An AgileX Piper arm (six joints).
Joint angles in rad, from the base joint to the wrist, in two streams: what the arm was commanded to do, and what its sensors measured. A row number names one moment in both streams.
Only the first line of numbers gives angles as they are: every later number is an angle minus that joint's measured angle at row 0.
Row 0, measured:
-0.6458, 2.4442, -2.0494, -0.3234, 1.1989, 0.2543
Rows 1 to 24, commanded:
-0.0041, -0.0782, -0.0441, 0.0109, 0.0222, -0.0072
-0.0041, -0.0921, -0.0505, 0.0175, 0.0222, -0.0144
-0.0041, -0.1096, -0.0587, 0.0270, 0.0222, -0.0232
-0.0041, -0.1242, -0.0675, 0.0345, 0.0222, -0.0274
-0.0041, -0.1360, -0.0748, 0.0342, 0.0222, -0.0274
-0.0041, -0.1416, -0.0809, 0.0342, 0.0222, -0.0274
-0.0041, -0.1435, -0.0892, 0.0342, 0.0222, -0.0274
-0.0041, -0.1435, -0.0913, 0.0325, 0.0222, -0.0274
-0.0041, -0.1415, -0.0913, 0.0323, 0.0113, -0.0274
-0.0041, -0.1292, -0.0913, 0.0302, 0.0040, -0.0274
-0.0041, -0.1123, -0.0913, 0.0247, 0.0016, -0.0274
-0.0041, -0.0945, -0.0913, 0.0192, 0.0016, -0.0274
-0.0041, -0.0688, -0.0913, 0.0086, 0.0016, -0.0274
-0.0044, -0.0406, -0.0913, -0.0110, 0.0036, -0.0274
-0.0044, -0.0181, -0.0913, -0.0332, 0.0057, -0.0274
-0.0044, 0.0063, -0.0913, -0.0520, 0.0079, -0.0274
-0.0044, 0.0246, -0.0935, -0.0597, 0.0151, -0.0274
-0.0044, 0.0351, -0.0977, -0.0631, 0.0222, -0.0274
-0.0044, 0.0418, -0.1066, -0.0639, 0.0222, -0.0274
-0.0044, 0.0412, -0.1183, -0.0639, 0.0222, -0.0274
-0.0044, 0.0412, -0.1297, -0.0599, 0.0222, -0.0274
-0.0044, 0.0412, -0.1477, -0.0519, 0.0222, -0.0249
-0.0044, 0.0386, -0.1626, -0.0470, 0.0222, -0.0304
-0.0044, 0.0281, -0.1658, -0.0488, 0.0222, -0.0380
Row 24, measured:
-0.0023, 0.0612, -0.1172, -0.0412, 0.0229, -0.0201
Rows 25 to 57, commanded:
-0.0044, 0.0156, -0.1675, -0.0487, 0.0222, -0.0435
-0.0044, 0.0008, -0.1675, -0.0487, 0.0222, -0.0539
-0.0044, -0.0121, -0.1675, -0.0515, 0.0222, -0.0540
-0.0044, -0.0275, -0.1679, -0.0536, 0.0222, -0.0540
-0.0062, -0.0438, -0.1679, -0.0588, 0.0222, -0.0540
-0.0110, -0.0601, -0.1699, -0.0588, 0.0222, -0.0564
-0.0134, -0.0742, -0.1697, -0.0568, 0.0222, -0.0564
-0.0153, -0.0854, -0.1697, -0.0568, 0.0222, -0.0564
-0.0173, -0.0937, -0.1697, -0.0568, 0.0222, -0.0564
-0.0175, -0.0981, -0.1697, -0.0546, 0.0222, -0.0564
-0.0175, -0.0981, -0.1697, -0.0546, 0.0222, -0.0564
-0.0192, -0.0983, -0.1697, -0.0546, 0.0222, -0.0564
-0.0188, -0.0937, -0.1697, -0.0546, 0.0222, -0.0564
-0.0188, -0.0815, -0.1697, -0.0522, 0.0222, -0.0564
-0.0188, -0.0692, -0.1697, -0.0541, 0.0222, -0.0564
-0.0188, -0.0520, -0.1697, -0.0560, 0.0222, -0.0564
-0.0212, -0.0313, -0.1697, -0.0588, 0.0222, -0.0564
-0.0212, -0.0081, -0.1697, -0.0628, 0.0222, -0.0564
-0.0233, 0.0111, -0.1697, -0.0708, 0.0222, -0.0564
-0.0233, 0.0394, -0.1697, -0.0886, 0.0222, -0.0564
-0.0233, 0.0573, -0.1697, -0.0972, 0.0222, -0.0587
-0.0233, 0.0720, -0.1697, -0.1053, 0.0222, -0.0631
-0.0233, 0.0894, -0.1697, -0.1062, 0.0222, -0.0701
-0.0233, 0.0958, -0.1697, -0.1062, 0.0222, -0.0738
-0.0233, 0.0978, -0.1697, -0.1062, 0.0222, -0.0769
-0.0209, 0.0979, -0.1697, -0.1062, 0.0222, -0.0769
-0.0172, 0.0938, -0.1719, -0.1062, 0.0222, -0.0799
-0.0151, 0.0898, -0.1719, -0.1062, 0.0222, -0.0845
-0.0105, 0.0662, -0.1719, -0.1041, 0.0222, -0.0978
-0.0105, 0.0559, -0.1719, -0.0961, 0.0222, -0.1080
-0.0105, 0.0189, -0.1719, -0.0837, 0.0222, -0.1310
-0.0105, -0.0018, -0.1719, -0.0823, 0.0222, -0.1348
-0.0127, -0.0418, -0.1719, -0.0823, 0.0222, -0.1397
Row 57, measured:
-0.0134, 0.0622, -0.1654, -0.0884, 0.0226, -0.1082
